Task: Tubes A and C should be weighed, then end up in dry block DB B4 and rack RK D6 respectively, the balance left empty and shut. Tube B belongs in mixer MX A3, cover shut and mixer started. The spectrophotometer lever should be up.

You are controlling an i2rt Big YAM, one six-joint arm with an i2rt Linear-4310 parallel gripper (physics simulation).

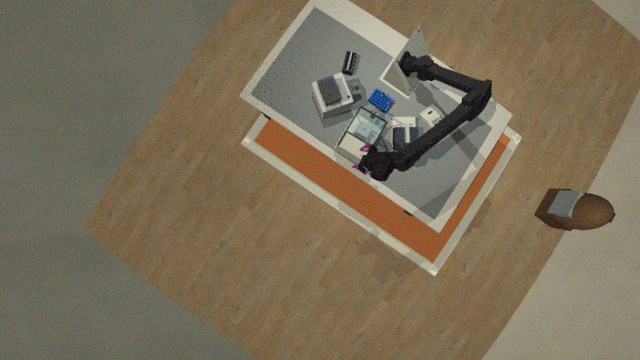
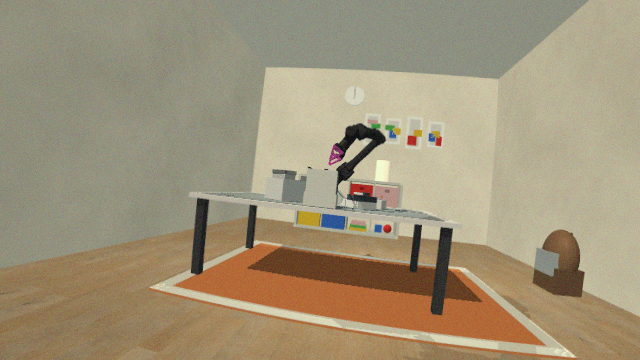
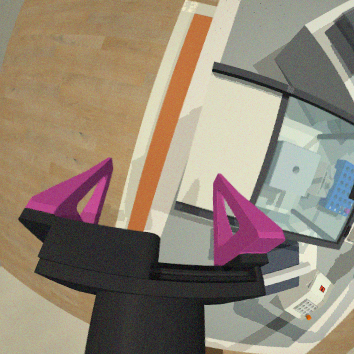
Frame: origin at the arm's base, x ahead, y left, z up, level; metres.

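Seen in the pictures: gripper, fingertip midpoint: (image 1: 356, 158) (image 2: 329, 162) (image 3: 164, 170); arm's base at its link origin: (image 1: 406, 64).
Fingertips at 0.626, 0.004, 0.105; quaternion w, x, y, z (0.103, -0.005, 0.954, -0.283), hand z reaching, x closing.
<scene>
Offsets run from my fingertips to a thing's top centre, as dx, dy, dz.
My gripper (image 1: 363, 158) (image 2: 334, 155) (image 3: 164, 170) has magenta fingers spread wide, open and empty, above the table's edge beside the balance. The balance {-0.180, -0.031, -0.023} (image 1: 351, 144) (image 2: 321, 188) (image 3: 232, 135) has an opaque white section and a glass chamber; a pale block with a dark round spot shows through the glass. A blue rack (image 1: 380, 100) (image 3: 341, 187) stands behind it, with a small pinkish spot at one corner. A light box with a dark lid {-0.309, -0.255, -0.055} (image 1: 330, 91) (image 2: 284, 186) stands to one side. Tube letters, the mixer cover and the spectrophotometer lever cannot be made out.
A dark device with a white bar {-0.305, +0.193, -0.143} (image 1: 406, 134) (image 3: 282, 275) and a white keypad unit {-0.478, +0.310, -0.175} (image 1: 431, 115) (image 3: 311, 296) stand near the arm's forearm. A black slotted holder {-0.531, -0.303, -0.197} (image 1: 349, 62) lies farther off. An upright pale panel (image 1: 417, 45) stands by the arm's base.
</scene>
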